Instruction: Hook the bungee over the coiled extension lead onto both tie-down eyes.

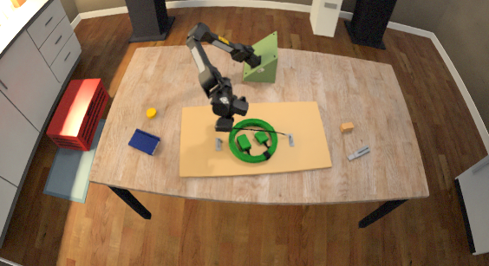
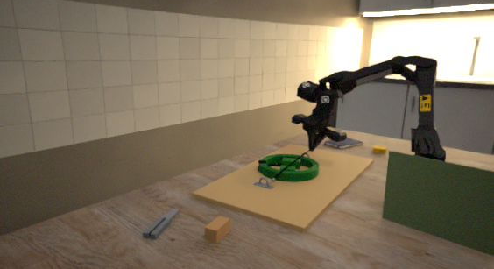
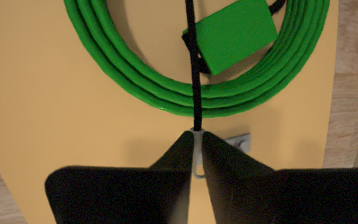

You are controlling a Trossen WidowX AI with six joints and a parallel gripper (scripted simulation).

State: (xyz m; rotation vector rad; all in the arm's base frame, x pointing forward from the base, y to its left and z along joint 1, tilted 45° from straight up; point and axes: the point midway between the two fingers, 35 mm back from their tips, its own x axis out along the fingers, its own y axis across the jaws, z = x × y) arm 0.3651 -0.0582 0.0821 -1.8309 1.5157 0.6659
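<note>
Now: the coiled extension lead 10 cm to the left of my hand, 7 cm below it and 3 cm ahead of it. From my hand the other things lie so: grey clamp 57 cm to the left, 9 cm below, 7 cm ahead; yellow disc 37 cm to the right, 9 cm below, 9 cm behind.
</note>
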